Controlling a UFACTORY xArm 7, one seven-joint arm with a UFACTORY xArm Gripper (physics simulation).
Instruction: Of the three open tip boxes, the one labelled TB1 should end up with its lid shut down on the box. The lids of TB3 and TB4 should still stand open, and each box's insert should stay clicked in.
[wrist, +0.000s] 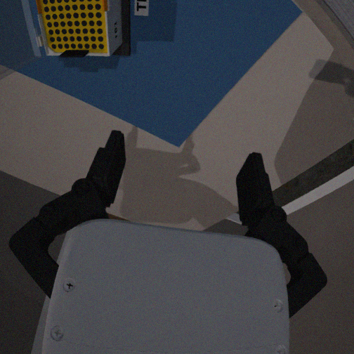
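The tip box TB1 (114, 32) is at the top left of the wrist view, cut off by the top edge. Its yellow insert (75, 31) with dark holes sits inside the box. Its clear bluish lid (14, 27) stands open on the left, beyond the hinge side. Part of a white label (141, 6) shows to the right of the box, with the rest cut off. My gripper (184, 154) is open and empty, with its fingers wide apart, below and to the right of the box in the view. TB3 and TB4 do not show.
The box stands on a blue mat (200, 60), whose corner points toward my fingers. Pale table surface (55, 107) surrounds the mat. A grey object (342, 15) is at the top right corner. A dark bar with a white edge (320, 192) runs along the right.
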